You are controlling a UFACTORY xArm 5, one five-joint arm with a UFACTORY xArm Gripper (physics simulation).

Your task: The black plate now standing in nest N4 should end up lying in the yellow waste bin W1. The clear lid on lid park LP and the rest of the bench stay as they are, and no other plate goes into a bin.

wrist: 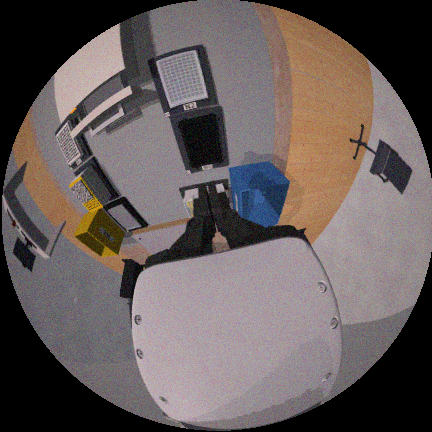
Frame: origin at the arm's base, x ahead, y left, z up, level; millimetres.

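Seen in the pictures: gripper, fingertip midpoint: (pixel 209 193).
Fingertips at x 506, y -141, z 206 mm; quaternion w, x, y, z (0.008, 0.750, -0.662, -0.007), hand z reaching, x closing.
Offsets run from my fingertips to a thing's top centre. "*": to the spot under its first point.
A black plate @[4 mm back, 1 mm right, 213 mm down] (pixel 202 140) lies in a dark nest (pixel 178 150) near the top middle; the small label on that nest is too blurred to read. My gripper (pixel 209 193) is shut with nothing between its fingers. Its fingertips show below the black plate's nest in the view, apart from the plate. The yellow waste bin @[241 mm back, 496 mm left, 119 mm down] (pixel 94 231) stands at the lower left, with a small label on its side; its inside does not show clearly. A dark frame with a pale pane @[217 mm back, 341 mm left, 219 mm down] (pixel 127 215) lies beside the bin; whether this is the lid park with the clear lid I cannot tell.
A pale gridded plate @[160 mm ahead, 25 mm left, 213 mm down] (pixel 182 78) sits in the nest labelled N2. A blue bin @[176 mm back, 146 mm right, 119 mm down] (pixel 259 192) stands right of my fingers. A white plate @[128 mm ahead, 395 mm left, 213 mm down] (pixel 68 142), a dark nest @[* 34 mm back, 335 mm left, 217 mm down] (pixel 98 180) and a yellow patterned item @[* 39 mm back, 363 mm left, 162 mm down] (pixel 85 194) are at the left. Pale items @[* 158 mm back, 56 mm left, 182 mm down] (pixel 189 201) are partly hidden behind my fingers.
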